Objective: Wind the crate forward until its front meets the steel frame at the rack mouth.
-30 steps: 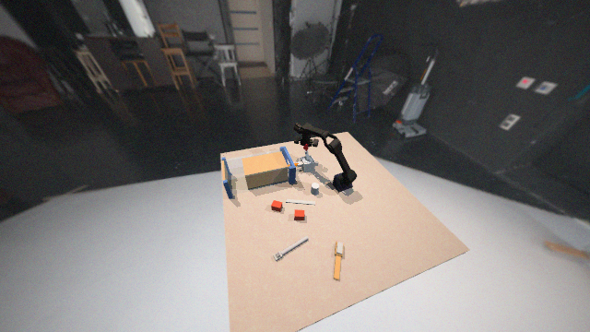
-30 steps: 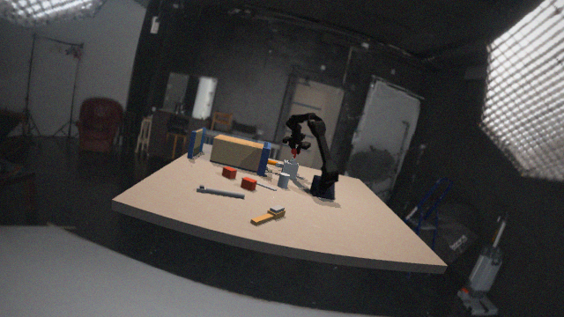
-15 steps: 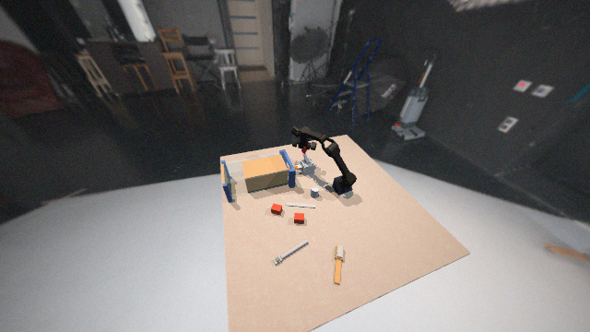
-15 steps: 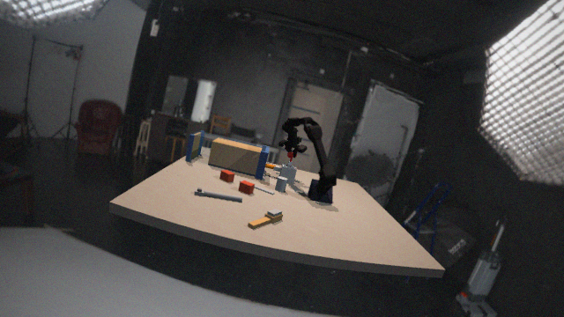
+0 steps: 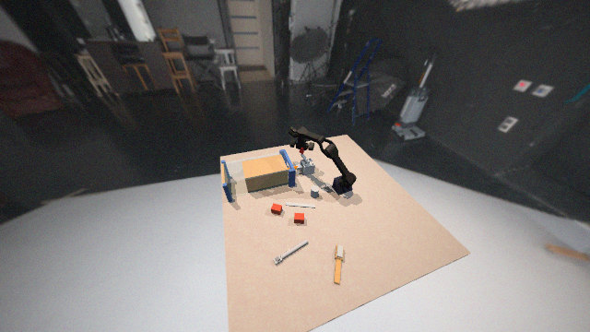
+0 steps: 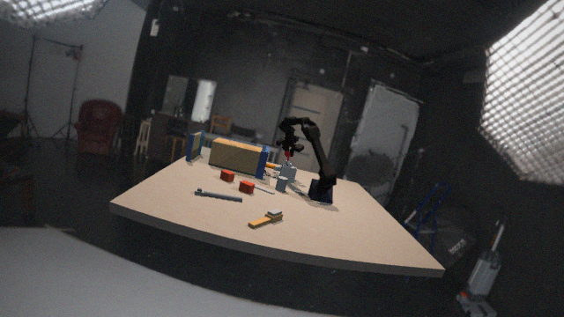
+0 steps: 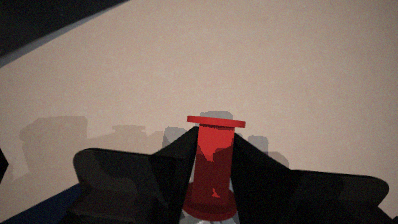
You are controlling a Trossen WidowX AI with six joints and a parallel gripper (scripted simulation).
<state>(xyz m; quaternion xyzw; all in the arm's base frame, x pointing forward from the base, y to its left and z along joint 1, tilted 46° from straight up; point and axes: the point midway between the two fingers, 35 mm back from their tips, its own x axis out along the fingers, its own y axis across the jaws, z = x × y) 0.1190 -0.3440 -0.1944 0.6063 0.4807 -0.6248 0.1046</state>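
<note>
Now: the winch handle 1 cm ahead of my gripper tip, 5 cm to the left of it and 3 cm below it. Also, from my gripper tip: grey winch 11 cm to the left, 10 cm below; then red knob 1 cm ahead, 1 cm to the left; then blue steel frame 18 cm ahead, 8 cm to the left, 3 cm below.
</note>
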